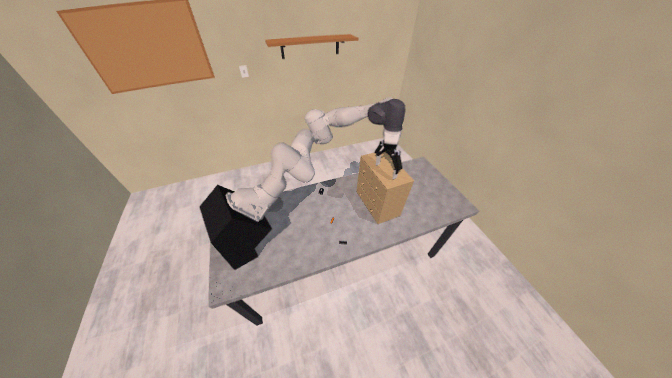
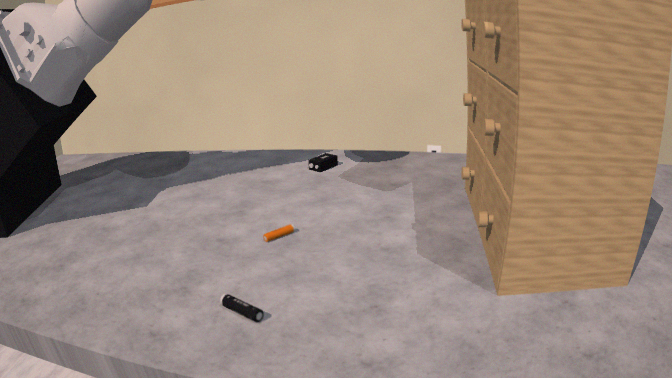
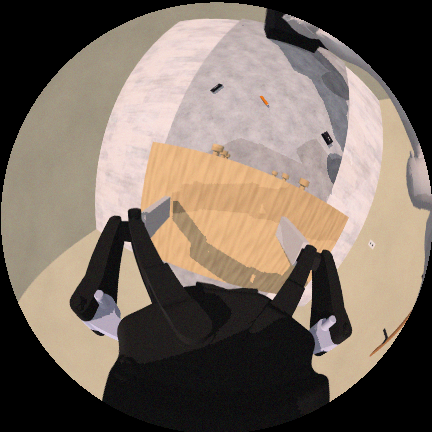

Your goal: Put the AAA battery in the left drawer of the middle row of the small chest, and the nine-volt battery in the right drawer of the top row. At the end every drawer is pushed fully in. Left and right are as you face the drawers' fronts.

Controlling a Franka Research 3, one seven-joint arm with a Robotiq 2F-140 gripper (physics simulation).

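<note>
The small wooden chest (image 1: 398, 201) (image 2: 580, 150) (image 3: 200, 172) stands on the table with its knobbed fronts toward the arm's base; the drawers look pushed in. The black nine-volt battery (image 1: 321, 191) (image 2: 323, 162) (image 3: 327, 138) lies on the table toward the wall with the shelf. A small orange cylindrical battery (image 2: 279, 233) (image 1: 332, 220) (image 3: 264, 101), apparently the AAA, lies on its side mid-table. My gripper (image 1: 386, 168) (image 3: 225, 215) is wide open and empty, pointing down at the chest's top, one finger toward each side. Whether the fingertips touch the top, I cannot tell.
A larger black cylindrical battery (image 1: 343, 242) (image 2: 242, 307) (image 3: 216, 88) lies near the table's long edge, away from the shelf wall. The black base block (image 1: 235, 235) stands at the table's other end. A wall shelf (image 1: 312, 40) hangs behind.
</note>
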